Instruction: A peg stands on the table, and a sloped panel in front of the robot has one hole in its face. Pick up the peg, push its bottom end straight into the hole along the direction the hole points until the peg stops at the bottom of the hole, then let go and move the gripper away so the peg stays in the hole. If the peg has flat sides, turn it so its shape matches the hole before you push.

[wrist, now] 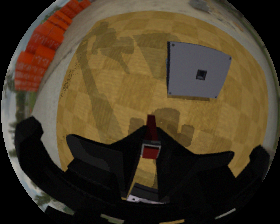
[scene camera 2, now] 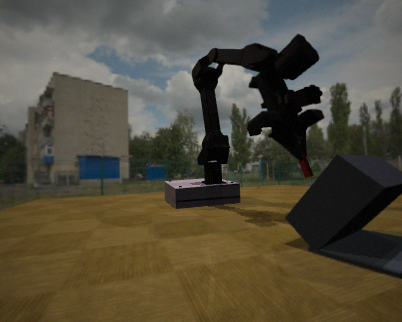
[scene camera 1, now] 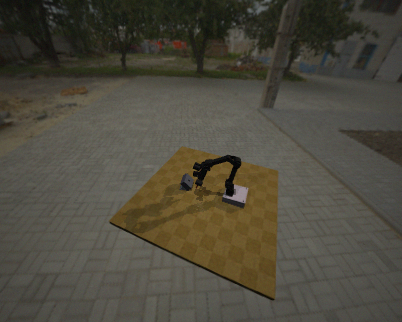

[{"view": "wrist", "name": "my gripper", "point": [150,129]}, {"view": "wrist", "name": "dark sloped panel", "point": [183,60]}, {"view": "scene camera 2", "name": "my gripper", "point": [302,158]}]
